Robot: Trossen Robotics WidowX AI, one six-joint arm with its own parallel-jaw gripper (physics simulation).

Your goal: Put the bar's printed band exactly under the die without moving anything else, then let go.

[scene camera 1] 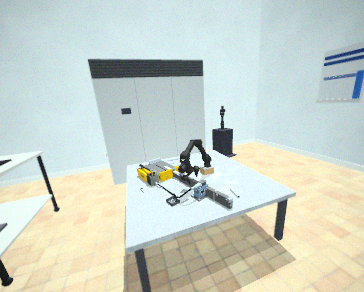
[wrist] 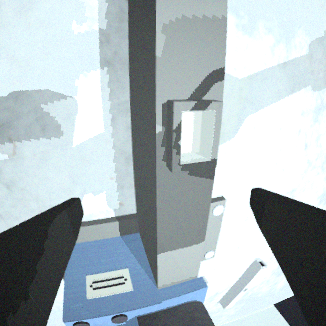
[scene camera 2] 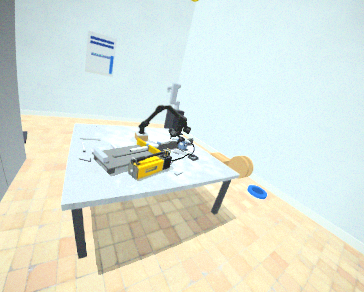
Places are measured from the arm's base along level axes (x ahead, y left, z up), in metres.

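Pixels of known places: gripper, between the fingertips: [scene camera 1: 193, 180] [wrist: 166, 201] [scene camera 2: 173, 141]; arm's base, origin of its link: [scene camera 1: 207, 166] [scene camera 2: 141, 132].
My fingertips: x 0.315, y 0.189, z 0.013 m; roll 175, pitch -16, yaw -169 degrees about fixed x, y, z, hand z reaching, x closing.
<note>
Ahead of a thing's pixels: the offset from my fingertips to its middle. "*": to the spot under its first point.
A long grey bar [scene camera 1: 219, 197] [wrist: 185, 220] lies across the table and passes through a blue block @(* 0.022 m down, 0.035 m ahead, 0.148 m left) [scene camera 1: 200, 191] [scene camera 2: 186, 145] [wrist: 85, 260]. In the wrist view, a raised grey frame @(* 0.002 m up, 0.004 m ahead, 0.035 m right) [wrist: 172, 135] with a bright window stands on the bar. The blue block bears a pale label with two dark lines. I cannot make out a printed band, nor tell which part is the die. My gripper [scene camera 1: 189, 176] [scene camera 2: 180, 139] [wrist: 166, 201] is open and empty above the bar, with one finger to each side of it in the wrist view.
A yellow and grey machine [scene camera 1: 166, 174] [scene camera 2: 150, 166] stands near the arm. A small black box @(* 0.079 m down, 0.238 m ahead, 0.061 m left) [scene camera 1: 173, 201] [scene camera 2: 193, 157] with a cable lies beside the blue block. A thin pale stick @(0.071 m down, 0.224 m back, 0.264 m left) [scene camera 1: 234, 192] [wrist: 242, 282] lies across the bar from it. A tan block [scene camera 1: 207, 170] [scene camera 2: 141, 136] is by the arm.
</note>
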